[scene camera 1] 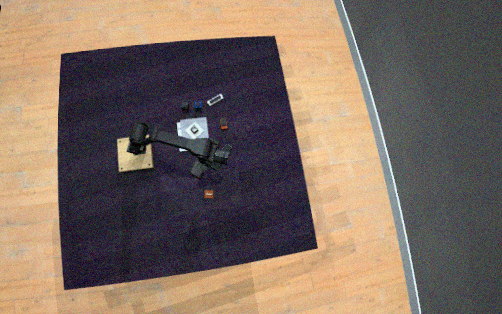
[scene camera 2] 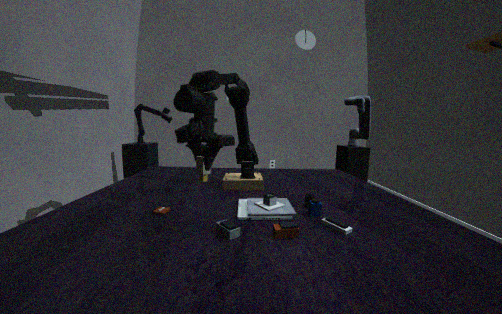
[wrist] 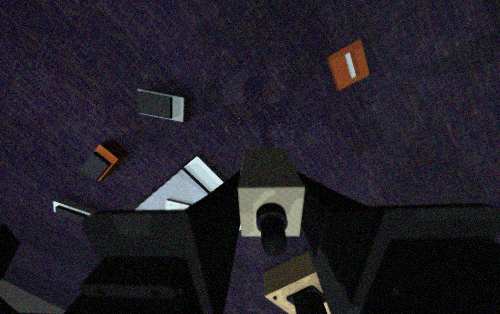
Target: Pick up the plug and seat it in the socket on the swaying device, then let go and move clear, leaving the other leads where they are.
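Note:
The plug [scene camera 2: 201,166] [wrist: 271,192], a cream block with a black cable stub on top and a yellow tip below, is upright between the fingers of my gripper [scene camera 2: 202,161] [wrist: 266,176]. The gripper is shut on it and holds it above the mat, to the side of the device. The device [scene camera 1: 201,123] [scene camera 2: 250,207] [wrist: 162,194] is a stack of pale plates. A small dark-topped socket block [scene camera 1: 194,129] [scene camera 2: 269,200] stands on its white diamond plate. The arm covers part of the device in scene camera 1, and the fingers hide part of it in the wrist view.
On the dark mat [scene camera 1: 150,235] are a grey block [scene camera 2: 229,230] [wrist: 177,109], an orange block with a dark top [scene camera 1: 224,125] [scene camera 2: 286,231], a flat orange piece [scene camera 2: 161,210] [wrist: 340,72], a long white piece [scene camera 2: 345,229], a blue block [scene camera 2: 315,209] and the wooden arm base [scene camera 1: 125,162].

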